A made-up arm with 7 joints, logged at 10 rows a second.
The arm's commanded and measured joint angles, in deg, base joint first. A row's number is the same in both.
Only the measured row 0 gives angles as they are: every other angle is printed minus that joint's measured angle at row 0.
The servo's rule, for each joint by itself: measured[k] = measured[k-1] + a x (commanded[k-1-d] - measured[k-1]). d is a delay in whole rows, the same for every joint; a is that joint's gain. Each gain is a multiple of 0.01, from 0.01 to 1. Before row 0 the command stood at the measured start. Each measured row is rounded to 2 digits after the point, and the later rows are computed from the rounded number. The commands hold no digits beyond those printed.
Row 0, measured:
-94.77, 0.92, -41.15, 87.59, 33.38, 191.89, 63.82
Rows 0 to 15, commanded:
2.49, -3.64, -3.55, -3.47, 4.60, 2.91, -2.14
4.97, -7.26, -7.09, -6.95, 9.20, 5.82, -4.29
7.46, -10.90, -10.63, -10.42, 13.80, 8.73, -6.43
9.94, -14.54, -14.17, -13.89, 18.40, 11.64, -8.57
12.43, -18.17, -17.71, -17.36, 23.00, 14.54, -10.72
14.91, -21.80, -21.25, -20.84, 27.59, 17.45, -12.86
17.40, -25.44, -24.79, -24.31, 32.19, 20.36, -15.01
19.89, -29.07, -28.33, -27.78, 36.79, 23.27, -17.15
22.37, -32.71, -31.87, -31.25, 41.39, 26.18, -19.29
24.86, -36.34, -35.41, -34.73, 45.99, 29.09, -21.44
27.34, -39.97, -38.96, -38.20, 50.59, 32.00, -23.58
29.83, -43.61, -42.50, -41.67, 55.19, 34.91, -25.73
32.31, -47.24, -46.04, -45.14, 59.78, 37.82, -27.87
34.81, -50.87, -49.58, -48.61, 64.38, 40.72, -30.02
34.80, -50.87, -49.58, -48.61, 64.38, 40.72, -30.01
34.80, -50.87, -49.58, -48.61, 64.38, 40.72, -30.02
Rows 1 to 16, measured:
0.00, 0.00, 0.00, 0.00, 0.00, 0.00, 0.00
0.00, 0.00, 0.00, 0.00, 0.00, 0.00, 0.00
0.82, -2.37, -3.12, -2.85, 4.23, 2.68, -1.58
2.19, -5.55, -6.61, -6.21, 8.80, 5.57, -3.59
3.93, -9.03, -10.15, -9.66, 13.40, 8.48, -5.69
5.91, -12.61, -13.69, -13.13, 18.00, 11.39, -7.82
8.06, -16.22, -17.23, -16.60, 22.60, 14.29, -9.97
10.32, -19.85, -20.77, -20.08, 27.19, 17.20, -12.11
12.66, -23.48, -24.31, -23.55, 31.79, 20.11, -14.26
15.05, -27.11, -27.85, -27.02, 36.39, 23.02, -16.40
17.47, -30.75, -31.39, -30.49, 40.99, 25.93, -18.54
19.91, -34.38, -34.93, -33.97, 45.59, 28.84, -20.69
22.36, -38.01, -38.48, -37.44, 50.19, 31.75, -22.83
24.83, -41.65, -42.02, -40.91, 54.79, 34.66, -24.98
27.30, -45.28, -45.56, -44.38, 59.38, 37.57, -27.12
29.78, -48.91, -49.10, -47.85, 63.98, 40.47, -29.27
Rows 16 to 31, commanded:
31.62, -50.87, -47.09, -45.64, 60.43, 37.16, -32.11
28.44, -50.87, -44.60, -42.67, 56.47, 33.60, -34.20
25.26, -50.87, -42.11, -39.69, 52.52, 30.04, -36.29
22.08, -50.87, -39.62, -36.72, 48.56, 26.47, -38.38
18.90, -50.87, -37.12, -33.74, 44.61, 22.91, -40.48
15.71, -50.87, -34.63, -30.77, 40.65, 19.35, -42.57
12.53, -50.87, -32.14, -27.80, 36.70, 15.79, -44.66
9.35, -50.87, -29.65, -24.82, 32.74, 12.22, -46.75
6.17, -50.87, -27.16, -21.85, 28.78, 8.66, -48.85
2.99, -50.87, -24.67, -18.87, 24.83, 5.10, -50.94
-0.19, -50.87, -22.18, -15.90, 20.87, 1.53, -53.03
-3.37, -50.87, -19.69, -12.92, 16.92, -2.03, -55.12
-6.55, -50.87, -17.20, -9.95, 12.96, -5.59, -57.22
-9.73, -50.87, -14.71, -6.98, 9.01, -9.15, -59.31
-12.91, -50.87, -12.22, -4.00, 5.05, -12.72, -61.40
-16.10, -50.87, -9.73, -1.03, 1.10, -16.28, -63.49
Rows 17 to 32, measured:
31.44, -50.18, -49.52, -48.47, 64.35, 40.70, -29.82
32.55, -50.63, -49.57, -48.58, 64.38, 40.72, -29.97
32.24, -50.79, -47.39, -46.17, 60.75, 37.44, -31.55
30.99, -50.84, -44.93, -43.30, 56.81, 33.91, -33.51
29.10, -50.86, -42.45, -40.34, 52.86, 30.35, -35.57
26.78, -50.87, -39.96, -37.37, 48.90, 26.78, -37.65
24.18, -50.87, -37.46, -34.39, 44.95, 23.22, -39.74
21.38, -50.87, -34.97, -31.42, 40.99, 19.66, -41.83
18.46, -50.87, -32.48, -28.45, 37.04, 16.10, -43.92
15.45, -50.87, -29.99, -25.47, 33.08, 12.53, -46.01
12.39, -50.87, -27.50, -22.50, 29.12, 8.97, -48.11
9.29, -50.87, -25.01, -19.52, 25.17, 5.41, -50.20
6.16, -50.87, -22.52, -16.55, 21.21, 1.84, -52.29
3.02, -50.87, -20.03, -13.57, 17.26, -1.72, -54.38
-0.14, -50.87, -17.54, -10.60, 13.30, -5.28, -56.48
-3.30, -50.87, -15.05, -7.63, 9.35, -8.84, -58.57

